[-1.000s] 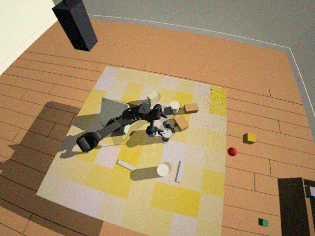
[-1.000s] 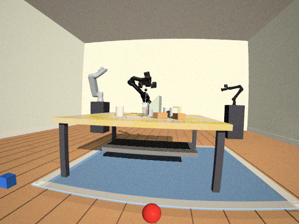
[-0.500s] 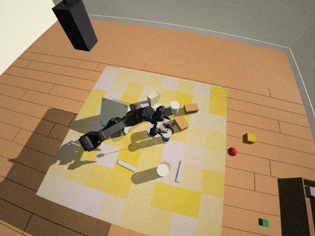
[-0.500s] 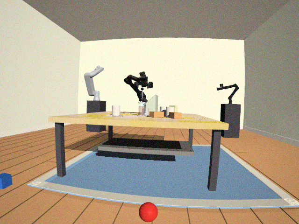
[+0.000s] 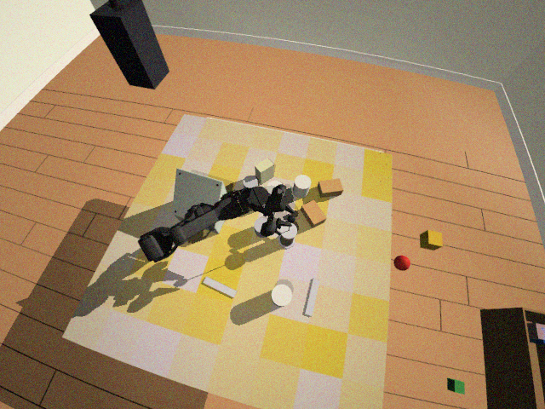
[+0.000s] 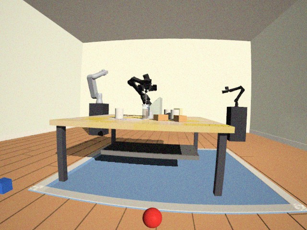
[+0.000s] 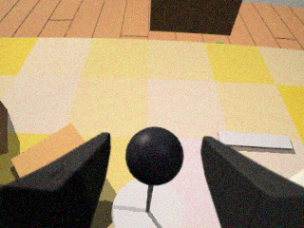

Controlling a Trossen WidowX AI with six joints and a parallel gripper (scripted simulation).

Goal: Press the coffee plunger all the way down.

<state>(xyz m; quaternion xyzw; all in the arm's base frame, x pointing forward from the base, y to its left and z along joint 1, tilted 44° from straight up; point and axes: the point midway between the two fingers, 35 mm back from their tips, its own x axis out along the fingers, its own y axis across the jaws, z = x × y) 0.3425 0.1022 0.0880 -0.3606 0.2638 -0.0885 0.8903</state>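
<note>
Now: gripper tip 130 mm above the coffee press, 20 mm past it and 10 mm to the right of it. From my gripper tip the other things lie so: pale green block (300 mm to the left, 210 mm below, 210 mm behind).
</note>
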